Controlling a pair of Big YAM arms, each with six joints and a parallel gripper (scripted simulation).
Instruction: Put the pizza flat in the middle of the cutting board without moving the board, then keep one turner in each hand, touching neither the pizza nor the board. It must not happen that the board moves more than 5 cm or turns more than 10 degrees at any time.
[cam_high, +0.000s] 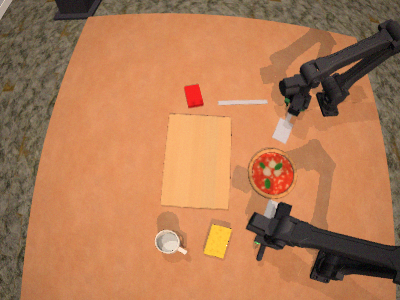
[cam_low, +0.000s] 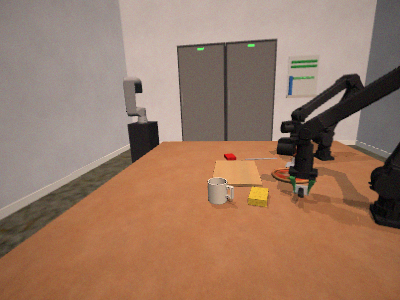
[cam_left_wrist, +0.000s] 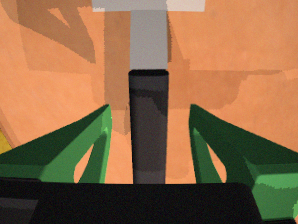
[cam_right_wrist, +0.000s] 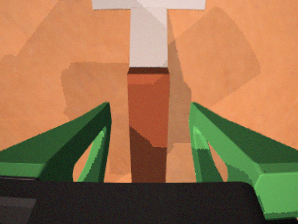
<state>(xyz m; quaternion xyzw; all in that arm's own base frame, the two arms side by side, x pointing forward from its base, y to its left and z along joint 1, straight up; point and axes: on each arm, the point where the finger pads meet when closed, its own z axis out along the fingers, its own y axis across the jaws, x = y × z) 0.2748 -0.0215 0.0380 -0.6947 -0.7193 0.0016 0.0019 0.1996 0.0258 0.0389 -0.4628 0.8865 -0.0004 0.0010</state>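
The thin grey strip is 21 cm ahead of my right hand, 4 cm below it and 1 cm to the right of it. The rest, counted from my right hand: wooden cutting board 35 cm ahead, 27 cm to the left, 3 cm below; then pizza 28 cm to the left, 7 cm ahead, 3 cm below; then brown-handled turner 3 cm to the left, 2 cm below, 1 cm ahead.
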